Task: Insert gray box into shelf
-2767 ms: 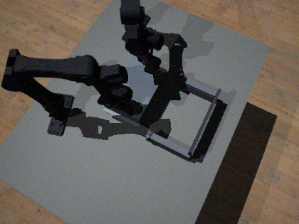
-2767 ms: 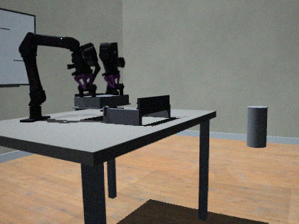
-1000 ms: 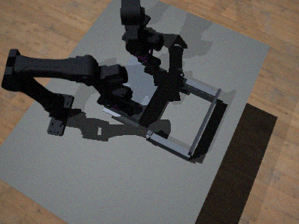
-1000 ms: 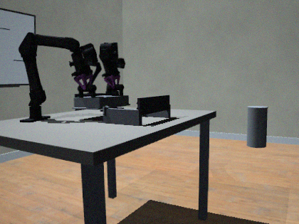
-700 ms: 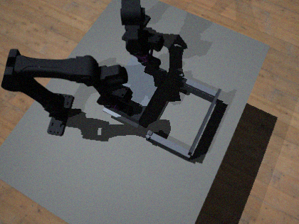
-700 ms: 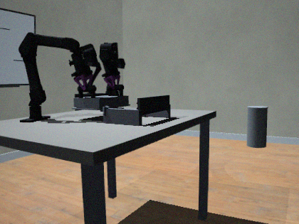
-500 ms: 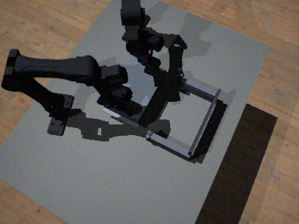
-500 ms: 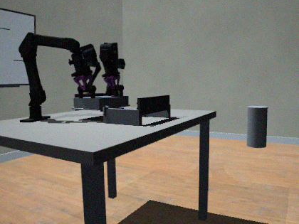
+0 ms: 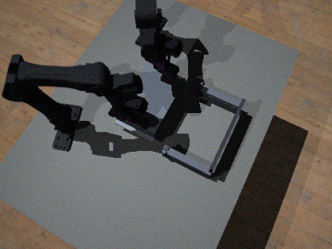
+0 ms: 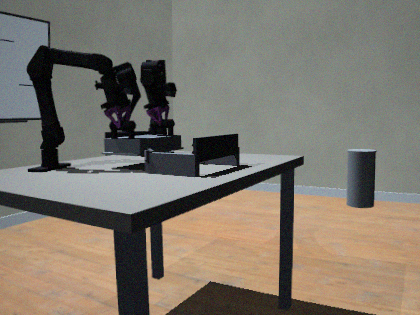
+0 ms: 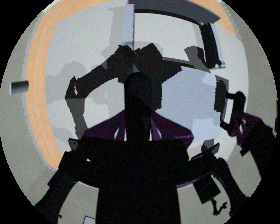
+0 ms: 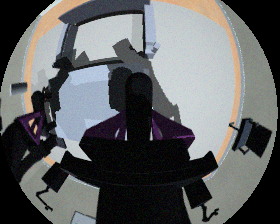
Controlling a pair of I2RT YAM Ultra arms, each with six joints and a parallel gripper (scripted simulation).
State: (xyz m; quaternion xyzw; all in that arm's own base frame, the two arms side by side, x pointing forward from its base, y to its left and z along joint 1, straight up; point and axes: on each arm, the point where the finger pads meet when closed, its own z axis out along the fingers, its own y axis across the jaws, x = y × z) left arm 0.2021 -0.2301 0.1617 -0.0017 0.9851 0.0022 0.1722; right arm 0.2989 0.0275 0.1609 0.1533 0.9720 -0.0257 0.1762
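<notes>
My right gripper is now 120 mm to the right of the gray box, 50 mm above it and 20 mm past it.
My left gripper is now 120 mm to the left of the gray box, 50 mm above it and 10 mm short of it.
</notes>
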